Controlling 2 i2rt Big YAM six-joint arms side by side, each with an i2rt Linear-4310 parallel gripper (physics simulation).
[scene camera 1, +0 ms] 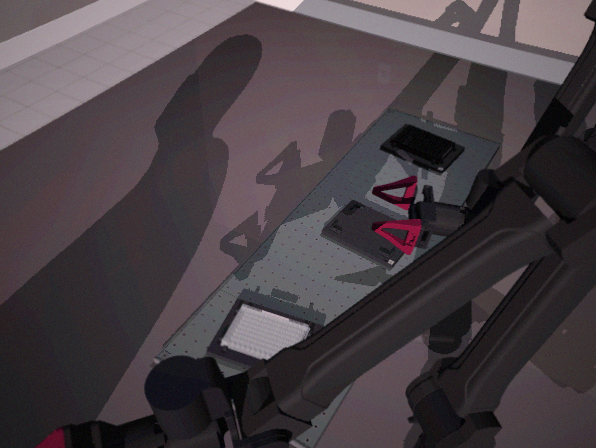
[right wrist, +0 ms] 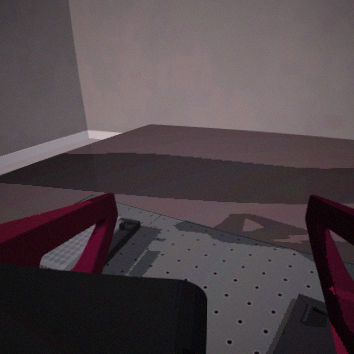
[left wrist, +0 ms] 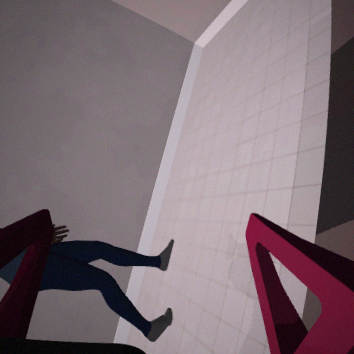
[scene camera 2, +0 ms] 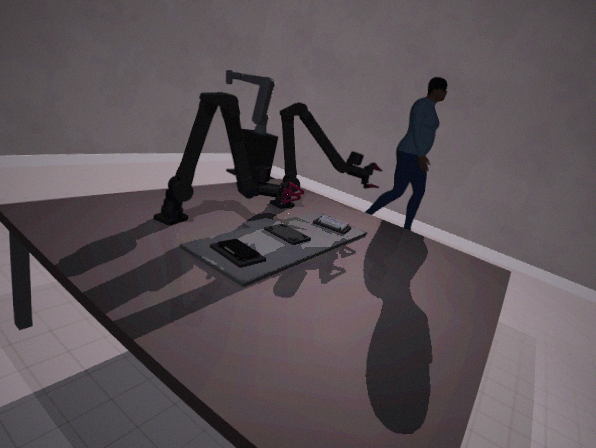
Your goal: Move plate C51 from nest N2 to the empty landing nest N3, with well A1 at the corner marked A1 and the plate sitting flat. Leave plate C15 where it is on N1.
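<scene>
A white well plate (scene camera 1: 265, 330) (scene camera 2: 331, 223) (right wrist: 67, 255) sits on the nest at one end of the pegboard; my left arm hides a corner of it in scene camera 1. A black plate (scene camera 1: 422, 144) (scene camera 2: 237, 250) sits on the nest at the other end. The middle nest (scene camera 1: 357, 227) (scene camera 2: 287, 233) (right wrist: 295, 332) is bare. Plate names, nest labels and corner A1 are not legible. My right gripper (scene camera 1: 375, 209) (scene camera 2: 301, 194) (right wrist: 208, 205) is open and empty, above the board near the middle nest. My left gripper (scene camera 2: 378, 178) (left wrist: 150, 222) is open and empty, raised, away from the plates.
The pegboard (scene camera 1: 305, 250) (scene camera 2: 240, 276) (right wrist: 240, 295) lies on the brown table (scene camera 1: 300, 80) (scene camera 2: 310, 360). My left arm (scene camera 1: 425, 280) crosses the foreground in scene camera 1. A person (scene camera 2: 420, 130) (left wrist: 80, 272) is beyond the table edge. Arm shadows fall over the table and board.
</scene>
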